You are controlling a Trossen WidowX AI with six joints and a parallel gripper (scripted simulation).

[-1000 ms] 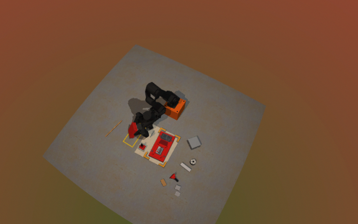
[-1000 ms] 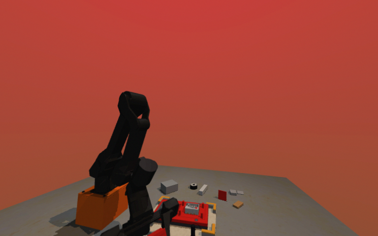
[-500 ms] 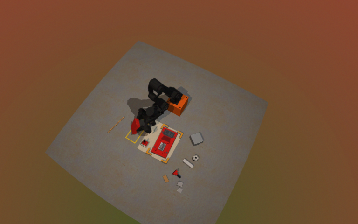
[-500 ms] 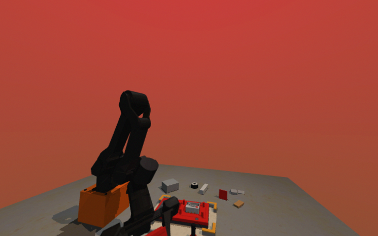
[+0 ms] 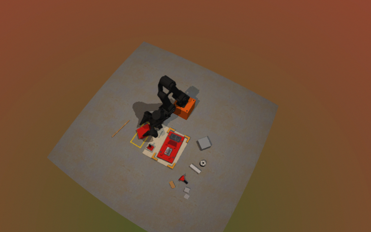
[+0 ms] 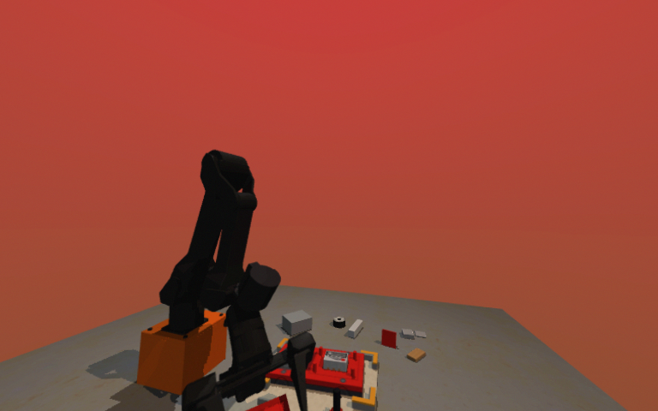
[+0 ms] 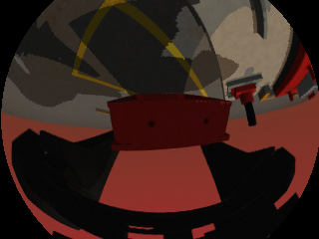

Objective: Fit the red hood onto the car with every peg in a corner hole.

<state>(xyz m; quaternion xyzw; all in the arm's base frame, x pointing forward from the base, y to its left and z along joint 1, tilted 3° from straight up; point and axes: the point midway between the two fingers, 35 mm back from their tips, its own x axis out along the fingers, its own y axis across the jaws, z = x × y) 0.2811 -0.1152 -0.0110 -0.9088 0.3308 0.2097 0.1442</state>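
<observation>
The red hood is 1 cm behind my gripper tip, 1 cm to the left of it and 2 cm below it. Round my gripper tip: thin wooden stick 5 cm ahead, 15 cm to the right, 6 cm below; then tan tile 19 cm ahead, 35 cm to the left, 6 cm below; then grey engine block 2 cm ahead, 23 cm to the left, 4 cm below.
</observation>
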